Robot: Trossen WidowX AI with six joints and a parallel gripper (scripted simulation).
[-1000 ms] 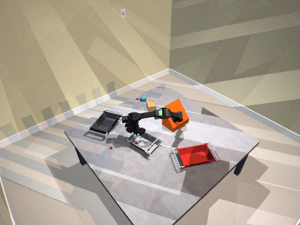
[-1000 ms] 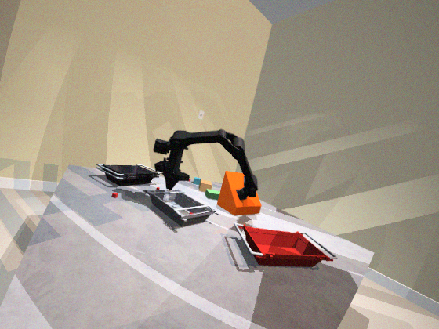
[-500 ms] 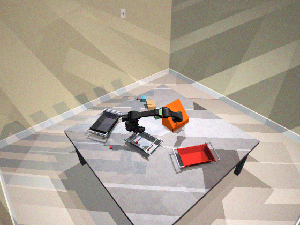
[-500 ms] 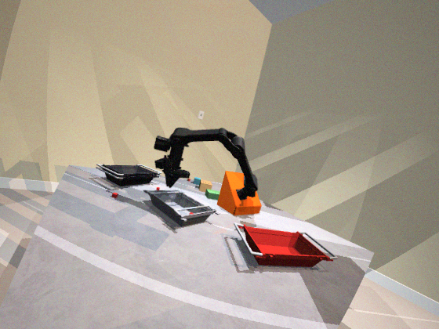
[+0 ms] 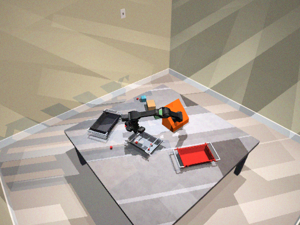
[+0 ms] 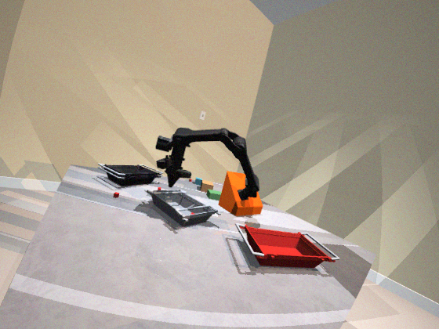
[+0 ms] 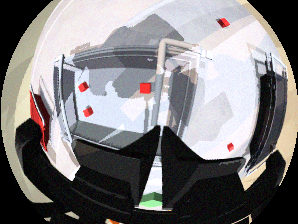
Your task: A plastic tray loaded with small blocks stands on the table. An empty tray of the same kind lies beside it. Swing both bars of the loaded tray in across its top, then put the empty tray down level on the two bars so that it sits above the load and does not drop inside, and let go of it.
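Now: the red tray 50 cm to the left of my gripper tip, 20 cm behind it and 4 cm below it. The rest, counted from my gripper tip: green block 40 cm behind, 8 cm to the right, 7 cm below; tan block 44 cm behind, 24 cm to the right, 6 cm below; cyan block 48 cm behind, 39 cm to the right, 6 cm below.
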